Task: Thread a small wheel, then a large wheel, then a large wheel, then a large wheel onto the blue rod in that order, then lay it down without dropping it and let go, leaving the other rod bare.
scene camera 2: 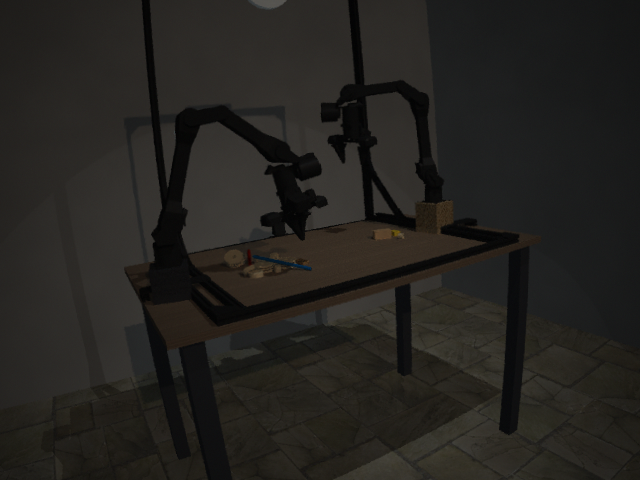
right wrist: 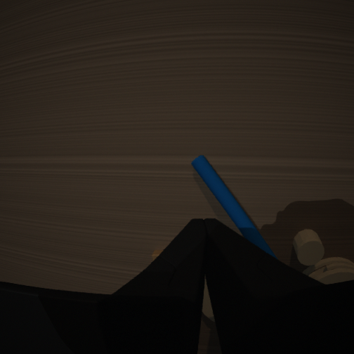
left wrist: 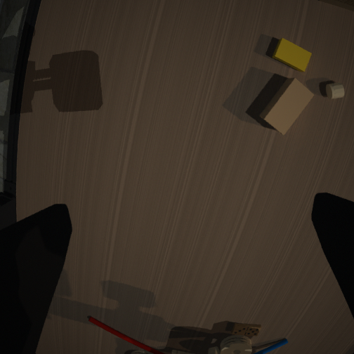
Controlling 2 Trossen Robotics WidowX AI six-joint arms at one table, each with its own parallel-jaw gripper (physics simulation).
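Frame: origin at the left arm's base, x left, y back, z up, level; metres.
Seen in the pictures: left gripper, fingertip midpoint: (scene camera 2: 352, 164); right gripper, fingertip midpoint: (scene camera 2: 302, 240); left arm's base, link origin: (scene camera 2: 433, 201); right arm's base, link origin: (scene camera 2: 168, 264).
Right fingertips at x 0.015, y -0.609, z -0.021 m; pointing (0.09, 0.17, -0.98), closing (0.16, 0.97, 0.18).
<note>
Offsets run from my right fingertips to a thing's top centre.
The blue rod @[dy -0.034, dx -0.069, dz -0.047 m] (scene camera 2: 282, 262) (left wrist: 272, 346) (right wrist: 220, 190) slants over the group of pale wheels, with no wheel visible on its showing parts; whether it touches them is unclear. My right gripper (scene camera 2: 302, 238) (right wrist: 202, 230) is shut and empty, above the table near the rod. A large pale wheel @[dy -0.107, dx -0.221, dz -0.039 m] (scene camera 2: 234, 258) stands on edge at the left. Another wheel @[dy -0.120, dx -0.071, dz -0.075 m] (scene camera 2: 254, 271) lies near the rod. Stacked pale wheels (right wrist: 332, 271) show at the lower right of the right wrist view. The red rod @[dy -0.045, dx -0.238, dz -0.079 m] (scene camera 2: 249, 257) (left wrist: 120, 333) is beside the wheels. My left gripper (scene camera 2: 352, 153) (left wrist: 193, 212) is open and empty, high above the table.
A domino block @[dy +0.044, dx -0.078, dz -0.081 m] (scene camera 2: 301, 262) (left wrist: 248, 330) lies by the wheels. A pale cylinder (right wrist: 308, 247) is beside the stack. A tan block @[dy +0.416, dx -0.102, dz -0.059 m] (scene camera 2: 382, 234) (left wrist: 288, 106), a yellow block @[dy +0.477, dx -0.099, dz -0.074 m] (scene camera 2: 395, 233) (left wrist: 292, 54) and a small pale cylinder (left wrist: 335, 90) lie farther right on the table. A black frame (scene camera 2: 361, 288) edges the tabletop.
</note>
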